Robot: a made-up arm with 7 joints. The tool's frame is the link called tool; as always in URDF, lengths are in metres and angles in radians. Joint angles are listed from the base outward.
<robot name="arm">
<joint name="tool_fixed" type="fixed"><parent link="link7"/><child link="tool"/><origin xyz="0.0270 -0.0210 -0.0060" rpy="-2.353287 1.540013 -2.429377"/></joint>
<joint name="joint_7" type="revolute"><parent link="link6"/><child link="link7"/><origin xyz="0.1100 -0.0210 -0.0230"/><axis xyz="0 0 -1"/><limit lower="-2.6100" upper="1.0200"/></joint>
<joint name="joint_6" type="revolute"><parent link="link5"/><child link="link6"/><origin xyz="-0.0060 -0.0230 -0.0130"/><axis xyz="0 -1 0"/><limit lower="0.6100" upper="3.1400"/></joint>
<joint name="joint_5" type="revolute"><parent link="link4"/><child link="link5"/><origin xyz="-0.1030 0.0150 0.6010"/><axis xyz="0 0 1"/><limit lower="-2.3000" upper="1.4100"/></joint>
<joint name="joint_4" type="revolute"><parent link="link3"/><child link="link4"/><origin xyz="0.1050 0.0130 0.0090"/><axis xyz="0 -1 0"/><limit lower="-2.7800" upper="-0.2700"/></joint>
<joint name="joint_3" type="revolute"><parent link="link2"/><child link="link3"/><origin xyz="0.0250 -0.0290 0.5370"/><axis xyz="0 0 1"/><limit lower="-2.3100" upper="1.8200"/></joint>
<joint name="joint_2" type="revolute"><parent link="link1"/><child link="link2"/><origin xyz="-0.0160 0.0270 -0.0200"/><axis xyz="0 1 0"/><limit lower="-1.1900" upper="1.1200"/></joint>
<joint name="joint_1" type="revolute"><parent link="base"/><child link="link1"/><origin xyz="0.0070 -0.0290 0.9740"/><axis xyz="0 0 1"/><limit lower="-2.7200" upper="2.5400"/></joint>
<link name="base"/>
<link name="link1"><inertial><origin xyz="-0.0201 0.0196 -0.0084"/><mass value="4.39"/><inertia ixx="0.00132" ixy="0" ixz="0" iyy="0.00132" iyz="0" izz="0.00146"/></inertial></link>
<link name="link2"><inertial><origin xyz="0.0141 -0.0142 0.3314"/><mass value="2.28"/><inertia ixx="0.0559" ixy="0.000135" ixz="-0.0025" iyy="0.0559" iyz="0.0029" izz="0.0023"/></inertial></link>
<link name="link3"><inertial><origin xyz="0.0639 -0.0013 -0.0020"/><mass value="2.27"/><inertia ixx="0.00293" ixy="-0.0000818" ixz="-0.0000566" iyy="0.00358" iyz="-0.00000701" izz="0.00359"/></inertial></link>
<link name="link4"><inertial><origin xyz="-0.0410 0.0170 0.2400"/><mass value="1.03"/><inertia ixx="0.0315" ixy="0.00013" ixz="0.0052" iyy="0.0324" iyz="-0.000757" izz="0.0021"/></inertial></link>
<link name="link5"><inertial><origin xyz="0.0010 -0.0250 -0.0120"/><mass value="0.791"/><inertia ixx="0.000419" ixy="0" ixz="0" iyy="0.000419" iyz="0" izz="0.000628"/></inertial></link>
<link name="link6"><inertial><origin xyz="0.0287 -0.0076 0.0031"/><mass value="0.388"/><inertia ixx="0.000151" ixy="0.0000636" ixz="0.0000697" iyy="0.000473" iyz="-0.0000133" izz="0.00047"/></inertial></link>
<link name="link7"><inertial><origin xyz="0.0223 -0.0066 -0.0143"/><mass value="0.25"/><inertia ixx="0.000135" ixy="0" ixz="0" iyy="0.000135" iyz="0" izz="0.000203"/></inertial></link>
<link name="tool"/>
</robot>
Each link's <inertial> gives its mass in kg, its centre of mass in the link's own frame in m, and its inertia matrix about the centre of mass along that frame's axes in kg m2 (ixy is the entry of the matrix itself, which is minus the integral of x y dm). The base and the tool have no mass. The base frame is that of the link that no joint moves.
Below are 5 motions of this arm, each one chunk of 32 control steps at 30 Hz.
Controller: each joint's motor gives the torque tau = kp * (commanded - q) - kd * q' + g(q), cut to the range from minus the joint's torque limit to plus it. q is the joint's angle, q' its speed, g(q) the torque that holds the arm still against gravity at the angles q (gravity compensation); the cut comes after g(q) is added. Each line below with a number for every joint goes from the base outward.
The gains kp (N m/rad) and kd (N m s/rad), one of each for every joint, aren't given. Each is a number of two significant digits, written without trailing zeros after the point. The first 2 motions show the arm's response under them.
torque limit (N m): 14 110 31 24 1.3 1.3 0.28
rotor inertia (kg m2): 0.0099 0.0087 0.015 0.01 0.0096 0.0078 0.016
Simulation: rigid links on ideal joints. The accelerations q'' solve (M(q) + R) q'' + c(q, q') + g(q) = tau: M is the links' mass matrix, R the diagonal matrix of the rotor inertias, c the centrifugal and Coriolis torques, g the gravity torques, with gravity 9.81 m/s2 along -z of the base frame. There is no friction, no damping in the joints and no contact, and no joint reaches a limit. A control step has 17 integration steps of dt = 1/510 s. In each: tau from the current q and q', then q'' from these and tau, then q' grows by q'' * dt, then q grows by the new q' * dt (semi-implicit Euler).
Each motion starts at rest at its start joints. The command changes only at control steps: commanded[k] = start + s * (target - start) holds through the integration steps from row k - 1 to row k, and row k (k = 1, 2, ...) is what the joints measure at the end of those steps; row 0 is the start. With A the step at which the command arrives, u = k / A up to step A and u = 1 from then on. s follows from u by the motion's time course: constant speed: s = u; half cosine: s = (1 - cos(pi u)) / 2; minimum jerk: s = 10 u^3 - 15 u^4 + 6 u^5; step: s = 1 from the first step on.
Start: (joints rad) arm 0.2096 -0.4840 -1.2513 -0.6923 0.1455 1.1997 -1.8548
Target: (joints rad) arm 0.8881 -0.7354 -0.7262 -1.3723 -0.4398 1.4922 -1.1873
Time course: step
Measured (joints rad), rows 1 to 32:
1: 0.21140 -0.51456 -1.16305 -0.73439 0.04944 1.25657 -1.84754
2: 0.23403 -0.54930 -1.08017 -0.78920 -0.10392 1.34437 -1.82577
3: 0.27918 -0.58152 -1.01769 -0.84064 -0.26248 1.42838 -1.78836
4: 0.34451 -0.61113 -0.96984 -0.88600 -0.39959 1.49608 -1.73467
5: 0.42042 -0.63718 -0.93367 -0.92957 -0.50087 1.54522 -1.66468
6: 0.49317 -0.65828 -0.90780 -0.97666 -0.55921 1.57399 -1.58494
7: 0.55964 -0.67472 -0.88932 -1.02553 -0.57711 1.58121 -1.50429
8: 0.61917 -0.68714 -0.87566 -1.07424 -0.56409 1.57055 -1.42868
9: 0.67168 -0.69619 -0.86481 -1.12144 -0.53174 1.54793 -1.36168
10: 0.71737 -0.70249 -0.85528 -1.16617 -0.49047 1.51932 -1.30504
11: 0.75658 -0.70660 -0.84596 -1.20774 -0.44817 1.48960 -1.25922
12: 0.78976 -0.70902 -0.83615 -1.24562 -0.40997 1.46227 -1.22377
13: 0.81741 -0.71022 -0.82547 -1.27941 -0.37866 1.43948 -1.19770
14: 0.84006 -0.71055 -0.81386 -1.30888 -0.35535 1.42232 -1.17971
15: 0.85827 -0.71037 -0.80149 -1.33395 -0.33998 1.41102 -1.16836
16: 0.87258 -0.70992 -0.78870 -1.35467 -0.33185 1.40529 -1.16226
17: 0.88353 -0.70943 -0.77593 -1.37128 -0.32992 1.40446 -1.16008
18: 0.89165 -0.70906 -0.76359 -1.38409 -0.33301 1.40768 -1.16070
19: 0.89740 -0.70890 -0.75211 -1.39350 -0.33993 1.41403 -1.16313
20: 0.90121 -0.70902 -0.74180 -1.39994 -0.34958 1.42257 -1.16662
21: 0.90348 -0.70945 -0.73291 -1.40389 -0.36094 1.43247 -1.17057
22: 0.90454 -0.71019 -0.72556 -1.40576 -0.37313 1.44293 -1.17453
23: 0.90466 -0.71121 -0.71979 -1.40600 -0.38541 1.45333 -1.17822
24: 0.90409 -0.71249 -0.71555 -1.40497 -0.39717 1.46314 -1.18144
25: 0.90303 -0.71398 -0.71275 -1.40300 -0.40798 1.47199 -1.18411
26: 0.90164 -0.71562 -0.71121 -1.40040 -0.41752 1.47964 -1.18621
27: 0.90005 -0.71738 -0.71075 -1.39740 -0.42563 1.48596 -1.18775
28: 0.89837 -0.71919 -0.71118 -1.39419 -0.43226 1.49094 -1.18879
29: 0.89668 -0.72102 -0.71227 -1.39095 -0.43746 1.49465 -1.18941
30: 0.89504 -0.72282 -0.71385 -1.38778 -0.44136 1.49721 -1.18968
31: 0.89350 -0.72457 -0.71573 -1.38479 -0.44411 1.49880 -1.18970
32: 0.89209 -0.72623 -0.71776 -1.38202 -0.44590 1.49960 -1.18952
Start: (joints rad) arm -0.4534 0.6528 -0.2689 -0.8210 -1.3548 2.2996 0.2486
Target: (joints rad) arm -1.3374 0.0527 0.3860 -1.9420 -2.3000 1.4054 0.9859
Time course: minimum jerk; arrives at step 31
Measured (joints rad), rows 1 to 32:
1: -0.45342 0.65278 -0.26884 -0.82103 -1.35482 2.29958 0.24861
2: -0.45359 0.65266 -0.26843 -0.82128 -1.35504 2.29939 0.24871
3: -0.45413 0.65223 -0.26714 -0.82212 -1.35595 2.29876 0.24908
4: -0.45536 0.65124 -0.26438 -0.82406 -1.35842 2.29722 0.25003
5: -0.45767 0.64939 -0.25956 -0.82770 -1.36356 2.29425 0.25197
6: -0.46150 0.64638 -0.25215 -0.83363 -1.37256 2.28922 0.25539
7: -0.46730 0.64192 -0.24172 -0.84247 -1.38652 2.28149 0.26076
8: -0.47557 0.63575 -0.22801 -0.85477 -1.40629 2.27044 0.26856
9: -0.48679 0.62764 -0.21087 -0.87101 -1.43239 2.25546 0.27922
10: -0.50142 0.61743 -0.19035 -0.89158 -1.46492 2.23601 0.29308
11: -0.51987 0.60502 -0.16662 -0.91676 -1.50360 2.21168 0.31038
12: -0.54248 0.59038 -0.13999 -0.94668 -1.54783 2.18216 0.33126
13: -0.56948 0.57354 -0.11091 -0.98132 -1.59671 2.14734 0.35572
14: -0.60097 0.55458 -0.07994 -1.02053 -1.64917 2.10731 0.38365
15: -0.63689 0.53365 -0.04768 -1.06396 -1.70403 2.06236 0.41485
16: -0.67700 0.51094 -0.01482 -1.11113 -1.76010 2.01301 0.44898
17: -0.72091 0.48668 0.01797 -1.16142 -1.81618 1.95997 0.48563
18: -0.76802 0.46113 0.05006 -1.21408 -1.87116 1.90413 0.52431
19: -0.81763 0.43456 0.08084 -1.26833 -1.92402 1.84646 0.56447
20: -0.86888 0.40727 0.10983 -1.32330 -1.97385 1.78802 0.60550
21: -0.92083 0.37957 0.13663 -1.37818 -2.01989 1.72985 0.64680
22: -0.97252 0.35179 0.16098 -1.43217 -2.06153 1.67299 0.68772
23: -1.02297 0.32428 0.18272 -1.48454 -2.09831 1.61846 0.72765
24: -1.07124 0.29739 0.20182 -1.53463 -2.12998 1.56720 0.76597
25: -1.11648 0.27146 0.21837 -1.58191 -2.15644 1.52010 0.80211
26: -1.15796 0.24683 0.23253 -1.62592 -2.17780 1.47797 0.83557
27: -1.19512 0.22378 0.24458 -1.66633 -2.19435 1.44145 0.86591
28: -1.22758 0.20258 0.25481 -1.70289 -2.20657 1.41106 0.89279
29: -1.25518 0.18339 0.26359 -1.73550 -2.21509 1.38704 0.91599
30: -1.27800 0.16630 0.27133 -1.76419 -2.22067 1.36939 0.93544
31: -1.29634 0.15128 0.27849 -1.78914 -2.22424 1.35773 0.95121
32: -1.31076 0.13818 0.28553 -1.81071 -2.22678 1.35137 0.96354
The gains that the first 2 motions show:
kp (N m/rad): 87 190 48 38 1.8 1.9 1.3
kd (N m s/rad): 16 48 7.5 8.8 0.18 0.2 0.22
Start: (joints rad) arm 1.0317 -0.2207 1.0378 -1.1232 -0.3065 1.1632 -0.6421
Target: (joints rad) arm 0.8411 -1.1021 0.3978 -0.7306 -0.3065 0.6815 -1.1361
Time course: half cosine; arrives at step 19
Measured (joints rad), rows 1 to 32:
1: 1.03148 -0.22114 1.03727 -1.12337 -0.30607 1.16304 -0.64228
2: 1.03054 -0.22305 1.03492 -1.12389 -0.30412 1.16183 -0.64317
3: 1.02843 -0.22756 1.02932 -1.12467 -0.29951 1.15786 -0.64553
4: 1.02477 -0.23562 1.01933 -1.12532 -0.29160 1.14932 -0.65015
5: 1.01932 -0.24797 1.00410 -1.12534 -0.28041 1.13483 -0.65772
6: 1.01191 -0.26507 0.98313 -1.12424 -0.26655 1.11369 -0.66879
7: 1.00250 -0.28719 0.95621 -1.12156 -0.25101 1.08599 -0.68368
8: 0.99115 -0.31431 0.92339 -1.11692 -0.23506 1.05251 -0.70248
9: 0.97803 -0.34622 0.88497 -1.11004 -0.22009 1.01454 -0.72504
10: 0.96346 -0.38249 0.84149 -1.10070 -0.20753 0.97378 -0.75103
11: 0.94789 -0.42255 0.79371 -1.08879 -0.19873 0.93206 -0.77992
12: 0.93191 -0.46570 0.74264 -1.07427 -0.19488 0.89119 -0.81105
13: 0.91623 -0.51117 0.68958 -1.05715 -0.19685 0.85278 -0.84364
14: 0.90162 -0.55817 0.63613 -1.03749 -0.20510 0.81811 -0.87691
15: 0.88881 -0.60590 0.58411 -1.01537 -0.21960 0.78811 -0.91003
16: 0.87845 -0.65362 0.53553 -0.99090 -0.23980 0.76334 -0.94222
17: 0.87094 -0.70056 0.49237 -0.96420 -0.26473 0.74410 -0.97277
18: 0.86643 -0.74600 0.45643 -0.93550 -0.29316 0.73050 -1.00105
19: 0.86481 -0.78912 0.42909 -0.90514 -0.32381 0.72257 -1.02650
20: 0.86547 -0.82941 0.41058 -0.87388 -0.35496 0.72021 -1.04875
21: 0.86736 -0.86676 0.39963 -0.84282 -0.38436 0.72271 -1.06780
22: 0.86959 -0.90117 0.39432 -0.81295 -0.40999 0.72861 -1.08386
23: 0.87158 -0.93259 0.39284 -0.78503 -0.43064 0.73610 -1.09722
24: 0.87306 -0.96099 0.39370 -0.75960 -0.44585 0.74350 -1.10820
25: 0.87393 -0.98638 0.39579 -0.73706 -0.45566 0.74954 -1.11712
26: 0.87421 -1.00881 0.39835 -0.71762 -0.46047 0.75338 -1.12427
27: 0.87397 -1.02836 0.40091 -0.70135 -0.46081 0.75469 -1.12992
28: 0.87328 -1.04517 0.40317 -0.68823 -0.45735 0.75350 -1.13430
29: 0.87220 -1.05942 0.40500 -0.67812 -0.45072 0.75013 -1.13762
30: 0.87082 -1.07131 0.40636 -0.67081 -0.44160 0.74506 -1.14007
31: 0.86919 -1.08105 0.40725 -0.66604 -0.43060 0.73882 -1.14179
32: 0.86735 -1.08888 0.40774 -0.66354 -0.41833 0.73193 -1.14291

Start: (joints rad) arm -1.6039 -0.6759 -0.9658 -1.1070 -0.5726 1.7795 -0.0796
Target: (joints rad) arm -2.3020 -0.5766 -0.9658 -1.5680 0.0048 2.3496 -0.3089
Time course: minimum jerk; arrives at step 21
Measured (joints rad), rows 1 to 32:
1: -1.60396 -0.67589 -0.96580 -1.10705 -0.57257 1.77957 -0.07961
2: -1.60445 -0.67581 -0.96583 -1.10745 -0.57226 1.78016 -0.07970
3: -1.60611 -0.67555 -0.96590 -1.10877 -0.57097 1.78214 -0.08004
4: -1.60994 -0.67496 -0.96601 -1.11173 -0.56753 1.78666 -0.08090
5: -1.61702 -0.67389 -0.96612 -1.11704 -0.56047 1.79492 -0.08264
6: -1.62833 -0.67222 -0.96618 -1.12527 -0.54838 1.80797 -0.08565
7: -1.64467 -0.66986 -0.96606 -1.13682 -0.53015 1.82656 -0.09028
8: -1.66658 -0.66676 -0.96565 -1.15185 -0.50515 1.85112 -0.09685
9: -1.69427 -0.66293 -0.96484 -1.17031 -0.47339 1.88164 -0.10555
10: -1.72762 -0.65842 -0.96356 -1.19189 -0.43546 1.91773 -0.11646
11: -1.76614 -0.65333 -0.96181 -1.21612 -0.39243 1.95863 -0.12950
12: -1.80906 -0.64779 -0.95968 -1.24240 -0.34576 2.00324 -0.14445
13: -1.85529 -0.64196 -0.95736 -1.27001 -0.29708 2.05023 -0.16095
14: -1.90356 -0.63602 -0.95511 -1.29821 -0.24805 2.09808 -0.17852
15: -1.95244 -0.63014 -0.95325 -1.32625 -0.20025 2.14524 -0.19658
16: -2.00048 -0.62450 -0.95208 -1.35344 -0.15508 2.19016 -0.21454
17: -2.04628 -0.61924 -0.95188 -1.37916 -0.11371 2.23142 -0.23177
18: -2.08860 -0.61449 -0.95283 -1.40288 -0.07709 2.26781 -0.24771
19: -2.12649 -0.61033 -0.95497 -1.42422 -0.04588 2.29843 -0.26189
20: -2.15938 -0.60680 -0.95822 -1.44299 -0.02050 2.32277 -0.27395
21: -2.18716 -0.60389 -0.96231 -1.45921 -0.00100 2.34084 -0.28374
22: -2.21025 -0.60149 -0.96685 -1.47316 0.01297 2.35321 -0.29131
23: -2.22928 -0.59950 -0.97142 -1.48521 0.02214 2.36082 -0.29687
24: -2.24489 -0.59780 -0.97565 -1.49567 0.02750 2.36476 -0.30074
25: -2.25763 -0.59631 -0.97929 -1.50479 0.03000 2.36606 -0.30328
26: -2.26795 -0.59496 -0.98219 -1.51277 0.03052 2.36560 -0.30480
27: -2.27624 -0.59371 -0.98427 -1.51976 0.02973 2.36410 -0.30561
28: -2.28283 -0.59251 -0.98553 -1.52590 0.02815 2.36209 -0.30595
29: -2.28801 -0.59135 -0.98602 -1.53131 0.02613 2.35992 -0.30602
30: -2.29201 -0.59021 -0.98581 -1.53608 0.02390 2.35781 -0.30595
31: -2.29503 -0.58908 -0.98502 -1.54029 0.02161 2.35589 -0.30586
32: -2.29726 -0.58796 -0.98375 -1.54402 0.01935 2.35420 -0.30581

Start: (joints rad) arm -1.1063 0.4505 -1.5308 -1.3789 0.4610 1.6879 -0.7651
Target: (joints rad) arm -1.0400 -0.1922 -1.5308 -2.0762 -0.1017 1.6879 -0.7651
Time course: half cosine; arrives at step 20
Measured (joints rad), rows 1 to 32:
1: -1.10615 0.45022 -1.53061 -1.37916 0.46048 1.68818 -0.76510
2: -1.10549 0.44899 -1.52983 -1.38035 0.45813 1.68925 -0.76510
3: -1.10397 0.44604 -1.52811 -1.38328 0.45240 1.69138 -0.76516
4: -1.10136 0.44073 -1.52530 -1.38868 0.44209 1.69450 -0.76532
5: -1.09757 0.43253 -1.52141 -1.39716 0.42638 1.69833 -0.76563
6: -1.09263 0.42105 -1.51658 -1.40917 0.40490 1.70252 -0.76613
7: -1.08670 0.40604 -1.51108 -1.42502 0.37767 1.70679 -0.76681
8: -1.08002 0.38738 -1.50527 -1.44483 0.34499 1.71094 -0.76766
9: -1.07290 0.36507 -1.49953 -1.46859 0.30745 1.71486 -0.76861
10: -1.06569 0.33927 -1.49429 -1.49612 0.26586 1.71854 -0.76959
11: -1.05877 0.31025 -1.48995 -1.52709 0.22121 1.72194 -0.77054
12: -1.05250 0.27843 -1.48686 -1.56108 0.17469 1.72502 -0.77136
13: -1.04719 0.24432 -1.48534 -1.59755 0.12760 1.72766 -0.77198
14: -1.04308 0.20853 -1.48565 -1.63589 0.08139 1.72963 -0.77233
15: -1.04033 0.17176 -1.48794 -1.67540 0.03753 1.73064 -0.77235
16: -1.03901 0.13476 -1.49229 -1.71537 -0.00251 1.73034 -0.77202
17: -1.03908 0.09831 -1.49865 -1.75503 -0.03734 1.72836 -0.77134
18: -1.04045 0.06320 -1.50687 -1.79362 -0.06577 1.72440 -0.77033
19: -1.04297 0.03022 -1.51666 -1.83035 -0.08685 1.71828 -0.76903
20: -1.04646 0.00011 -1.52764 -1.86450 -0.09994 1.70996 -0.76750
21: -1.05060 -0.02671 -1.53926 -1.89554 -0.10524 1.69982 -0.76580
22: -1.05498 -0.05033 -1.55080 -1.92329 -0.10427 1.68877 -0.76396
23: -1.05923 -0.07103 -1.56155 -1.94785 -0.09922 1.67790 -0.76208
24: -1.06306 -0.08909 -1.57098 -1.96940 -0.09227 1.66816 -0.76023
25: -1.06627 -0.10479 -1.57870 -1.98815 -0.08513 1.66018 -0.75853
26: -1.06872 -0.11835 -1.58449 -2.00435 -0.07899 1.65427 -0.75707
27: -1.07035 -0.13001 -1.58828 -2.01821 -0.07447 1.65051 -0.75590
28: -1.07113 -0.13998 -1.59011 -2.02995 -0.07178 1.64875 -0.75507
29: -1.07110 -0.14844 -1.59012 -2.03979 -0.07083 1.64874 -0.75459
30: -1.07033 -0.15558 -1.58850 -2.04792 -0.07137 1.65016 -0.75446
31: -1.06892 -0.16156 -1.58553 -2.05457 -0.07305 1.65267 -0.75465
32: -1.06698 -0.16654 -1.58146 -2.05991 -0.07554 1.65595 -0.75513

